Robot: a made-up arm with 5 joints.
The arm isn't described. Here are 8 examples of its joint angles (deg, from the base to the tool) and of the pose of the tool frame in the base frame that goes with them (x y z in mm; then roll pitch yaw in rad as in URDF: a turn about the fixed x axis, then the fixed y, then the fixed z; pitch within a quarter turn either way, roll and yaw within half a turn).
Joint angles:
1: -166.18 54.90 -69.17 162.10 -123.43
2: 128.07 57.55 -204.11 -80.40 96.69
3: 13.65 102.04 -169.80 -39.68 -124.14
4: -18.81 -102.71 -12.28 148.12 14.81
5: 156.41 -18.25 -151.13 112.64 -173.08
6: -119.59 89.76 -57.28 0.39 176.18
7: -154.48 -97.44 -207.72 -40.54 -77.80
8: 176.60 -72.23 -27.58 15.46 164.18
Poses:
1: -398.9 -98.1 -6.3 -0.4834 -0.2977 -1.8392
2: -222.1 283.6 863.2 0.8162 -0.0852 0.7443
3: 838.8 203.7 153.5 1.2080 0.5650 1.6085
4: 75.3 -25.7 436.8 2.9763 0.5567 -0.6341
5: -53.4 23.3 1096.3 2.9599 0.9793 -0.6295
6: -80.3 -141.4 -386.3 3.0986 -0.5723 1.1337
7: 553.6 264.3 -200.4 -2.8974 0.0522 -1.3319
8: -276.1 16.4 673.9 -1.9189 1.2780 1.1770
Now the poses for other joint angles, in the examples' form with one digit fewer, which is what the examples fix.
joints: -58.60 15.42 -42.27 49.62 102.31
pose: 257 -421 55 2.752 -0.083 -2.792
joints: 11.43 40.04 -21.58 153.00 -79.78
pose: 113 23 55 -0.147 0.026 1.947
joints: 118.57 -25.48 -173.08 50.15 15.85
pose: 171 -313 1126 -0.166 -0.528 -0.750
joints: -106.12 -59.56 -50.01 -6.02 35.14
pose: -64 -221 852 -0.877 -0.829 2.310
